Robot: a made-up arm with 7 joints. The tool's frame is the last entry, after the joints. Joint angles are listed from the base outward. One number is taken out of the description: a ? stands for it. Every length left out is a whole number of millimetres.
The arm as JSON. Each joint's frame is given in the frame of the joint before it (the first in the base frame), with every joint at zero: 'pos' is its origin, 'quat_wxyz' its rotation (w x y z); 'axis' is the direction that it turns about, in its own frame. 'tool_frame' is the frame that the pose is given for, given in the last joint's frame.
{
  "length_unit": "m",
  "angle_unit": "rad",
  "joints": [
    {
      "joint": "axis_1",
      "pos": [
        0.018,
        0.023,
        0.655
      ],
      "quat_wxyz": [
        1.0,
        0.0,
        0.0,
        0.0
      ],
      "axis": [
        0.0,
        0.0,
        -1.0
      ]
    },
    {
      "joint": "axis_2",
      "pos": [
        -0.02,
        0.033,
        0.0
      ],
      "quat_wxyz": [
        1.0,
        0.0,
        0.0,
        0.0
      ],
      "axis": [
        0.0,
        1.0,
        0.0
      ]
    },
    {
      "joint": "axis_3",
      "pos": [
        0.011,
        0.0,
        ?
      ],
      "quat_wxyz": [
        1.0,
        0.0,
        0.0,
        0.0
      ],
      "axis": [
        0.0,
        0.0,
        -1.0
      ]
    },
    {
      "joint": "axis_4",
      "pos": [
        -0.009,
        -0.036,
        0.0
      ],
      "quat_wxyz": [
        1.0,
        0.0,
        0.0,
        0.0
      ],
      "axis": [
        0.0,
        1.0,
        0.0
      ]
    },
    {
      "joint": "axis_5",
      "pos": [
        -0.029,
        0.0,
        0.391
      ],
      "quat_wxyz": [
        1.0,
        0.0,
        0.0,
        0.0
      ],
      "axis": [
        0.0,
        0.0,
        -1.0
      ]
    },
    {
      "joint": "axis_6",
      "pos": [
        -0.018,
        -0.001,
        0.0
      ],
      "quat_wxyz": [
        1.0,
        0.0,
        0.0,
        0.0
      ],
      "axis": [
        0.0,
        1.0,
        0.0
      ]
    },
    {
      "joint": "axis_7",
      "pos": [
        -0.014,
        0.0,
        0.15
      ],
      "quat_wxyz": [
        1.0,
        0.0,
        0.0,
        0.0
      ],
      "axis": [
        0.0,
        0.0,
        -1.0
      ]
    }
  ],
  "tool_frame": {
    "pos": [
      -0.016,
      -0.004,
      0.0
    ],
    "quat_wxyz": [
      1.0,
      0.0,
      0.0,
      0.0
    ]
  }
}
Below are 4 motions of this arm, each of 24 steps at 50 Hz.
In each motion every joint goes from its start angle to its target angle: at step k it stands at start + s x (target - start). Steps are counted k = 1, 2, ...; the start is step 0. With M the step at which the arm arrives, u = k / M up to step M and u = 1 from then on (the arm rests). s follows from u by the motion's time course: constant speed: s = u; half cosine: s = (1 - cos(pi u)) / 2; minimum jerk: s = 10 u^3 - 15 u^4 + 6 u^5.
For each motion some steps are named. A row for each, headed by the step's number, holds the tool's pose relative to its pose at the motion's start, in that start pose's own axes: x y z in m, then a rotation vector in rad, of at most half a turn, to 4 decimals.
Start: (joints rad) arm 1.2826 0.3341 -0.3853 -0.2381 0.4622 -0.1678 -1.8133
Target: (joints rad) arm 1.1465 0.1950 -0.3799 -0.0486 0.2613 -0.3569 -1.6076
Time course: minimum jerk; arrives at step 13
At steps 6, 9, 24:
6: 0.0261 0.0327 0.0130 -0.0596 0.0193 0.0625
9: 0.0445 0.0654 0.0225 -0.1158 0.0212 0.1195
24: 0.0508 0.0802 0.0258 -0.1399 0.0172 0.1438

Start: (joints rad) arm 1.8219 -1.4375 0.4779 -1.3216 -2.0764 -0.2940 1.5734
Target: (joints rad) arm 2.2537 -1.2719 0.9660 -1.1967 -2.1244 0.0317 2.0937
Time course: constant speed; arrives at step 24
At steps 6, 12, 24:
6: 0.0801 0.1565 -0.0269 -0.2247 0.0938 -0.0700
12: 0.1395 0.3180 -0.0807 -0.4683 0.1426 -0.1341
24: 0.1904 0.6258 -0.2640 -0.9835 0.0970 -0.2349

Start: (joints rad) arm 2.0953 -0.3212 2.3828 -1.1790 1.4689 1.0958 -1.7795
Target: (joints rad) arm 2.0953 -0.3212 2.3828 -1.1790 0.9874 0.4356 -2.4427
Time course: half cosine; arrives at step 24
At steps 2, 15, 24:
2: 0.0013 0.0012 0.0000 -0.0094 0.0095 0.0151
15: 0.0403 0.0531 -0.0160 -0.3060 0.4310 0.6651
24: 0.0469 0.0772 -0.0323 -0.3949 0.6483 0.9856

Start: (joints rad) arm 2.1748 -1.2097 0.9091 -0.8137 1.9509 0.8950 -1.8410
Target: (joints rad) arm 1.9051 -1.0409 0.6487 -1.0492 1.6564 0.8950 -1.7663
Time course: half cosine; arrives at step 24
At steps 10, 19, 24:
10: 0.0784 -0.0991 -0.0169 0.1399 0.1518 0.0446
19: 0.1733 -0.2555 -0.0599 0.3618 0.3357 0.1039
24: 0.1890 -0.2879 -0.0713 0.4081 0.3668 0.1152

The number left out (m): 0.651
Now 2 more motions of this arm.
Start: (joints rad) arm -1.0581 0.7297 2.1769 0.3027 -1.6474 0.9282 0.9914
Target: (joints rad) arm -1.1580 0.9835 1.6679 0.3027 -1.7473 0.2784 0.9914
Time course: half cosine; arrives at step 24
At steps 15, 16, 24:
15: -0.0708 0.1639 0.0845 -0.0325 -0.3761 0.2510
16: -0.0747 0.1783 0.0900 -0.0332 -0.3995 0.2798
24: -0.0868 0.2409 0.1113 -0.0320 -0.4807 0.4121

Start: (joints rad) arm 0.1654 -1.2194 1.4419 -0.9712 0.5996 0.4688 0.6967
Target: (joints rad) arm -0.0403 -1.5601 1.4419 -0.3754 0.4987 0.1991 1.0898
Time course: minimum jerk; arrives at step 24
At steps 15, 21, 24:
15: 0.3660 0.2046 0.0401 -0.3281 0.2049 -0.3994
21: 0.5106 0.2635 0.0055 -0.4600 0.2701 -0.5152
24: 0.5196 0.2668 0.0025 -0.4683 0.2740 -0.5219

